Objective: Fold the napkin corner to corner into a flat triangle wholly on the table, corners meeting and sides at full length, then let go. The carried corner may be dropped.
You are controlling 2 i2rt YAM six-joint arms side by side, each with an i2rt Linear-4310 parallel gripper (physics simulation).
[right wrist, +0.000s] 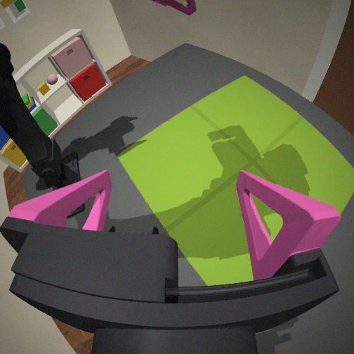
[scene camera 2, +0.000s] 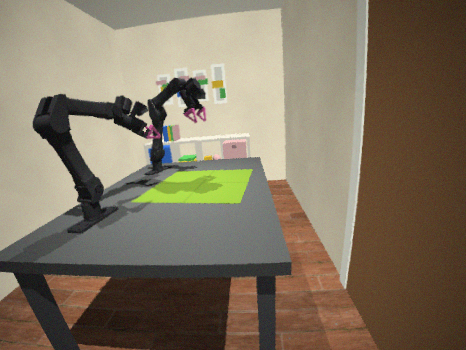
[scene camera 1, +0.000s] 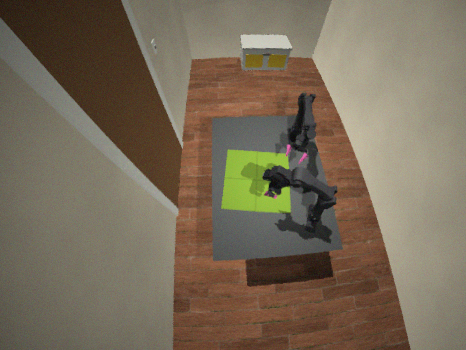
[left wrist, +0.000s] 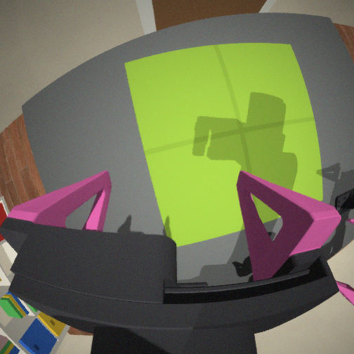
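Note:
The lime-green napkin (scene camera 1: 237,194) (scene camera 2: 227,194) (left wrist: 182,95) (right wrist: 167,172) lies flat and unfolded as a square on the grey table (scene camera 1: 235,132) (scene camera 2: 200,235) (left wrist: 75,130) (right wrist: 187,67). Faint crossing lines and arm shadows show on it. My left gripper (scene camera 1: 270,195) (scene camera 2: 195,115) (left wrist: 173,177) is open and empty, high above the napkin. My right gripper (scene camera 1: 296,154) (scene camera 2: 152,132) (right wrist: 173,177) is open and empty, raised near the napkin's upper-right corner in scene camera 1. No finger touches the cloth. Part of the napkin is hidden behind the left arm in scene camera 1.
The two dark arms stand at the table's right side in scene camera 1, with their forearms close together. A white cabinet (scene camera 1: 265,41) stands on the floor beyond the table. A pink fingertip of the other arm shows at the top of the right wrist view.

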